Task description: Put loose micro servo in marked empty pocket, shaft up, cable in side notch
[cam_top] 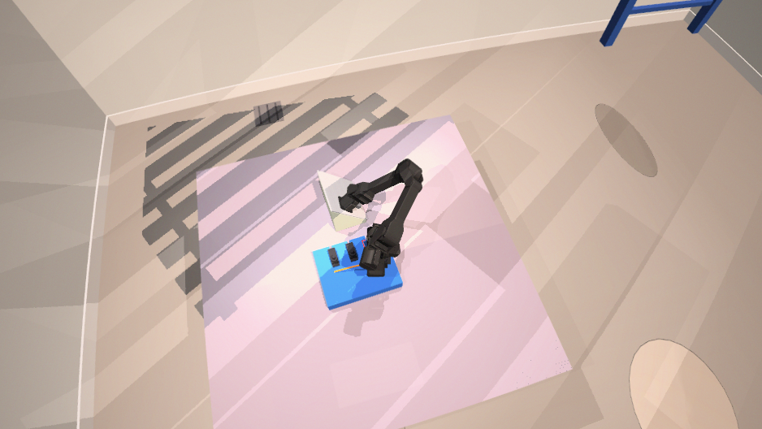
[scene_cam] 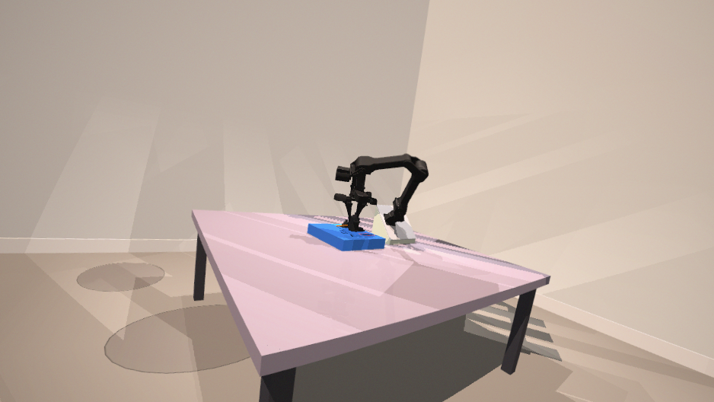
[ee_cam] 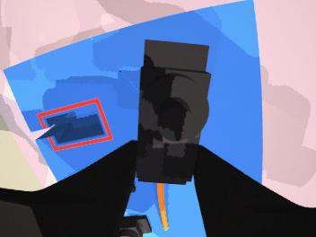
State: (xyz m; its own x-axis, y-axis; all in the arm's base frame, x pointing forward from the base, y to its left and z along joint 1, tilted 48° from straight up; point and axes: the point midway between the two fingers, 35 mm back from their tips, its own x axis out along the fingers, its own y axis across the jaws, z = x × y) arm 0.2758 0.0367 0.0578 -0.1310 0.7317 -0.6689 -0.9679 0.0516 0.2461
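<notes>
Now: gripper tip 2 cm short of the blue deck, 7 cm to the left of it and 10 cm above it.
</notes>
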